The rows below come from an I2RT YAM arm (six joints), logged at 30 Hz.
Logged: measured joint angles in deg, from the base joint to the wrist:
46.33, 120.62, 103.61, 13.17, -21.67, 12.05
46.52, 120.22, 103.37, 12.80, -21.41, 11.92
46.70, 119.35, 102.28, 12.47, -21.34, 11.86
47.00, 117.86, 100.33, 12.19, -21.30, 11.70
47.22, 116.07, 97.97, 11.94, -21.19, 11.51
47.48, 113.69, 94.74, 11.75, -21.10, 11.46
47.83, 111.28, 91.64, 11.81, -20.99, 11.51
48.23, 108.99, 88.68, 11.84, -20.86, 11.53
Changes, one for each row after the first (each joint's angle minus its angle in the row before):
0.19, -0.40, -0.24, -0.37, 0.26, -0.13
0.18, -0.87, -1.09, -0.33, 0.07, -0.06
0.30, -1.49, -1.95, -0.28, 0.04, -0.16
0.22, -1.79, -2.36, -0.25, 0.11, -0.19
0.26, -2.38, -3.23, -0.19, 0.09, -0.05
0.35, -2.41, -3.10, 0.06, 0.11, 0.05
0.40, -2.29, -2.96, 0.03, 0.13, 0.02

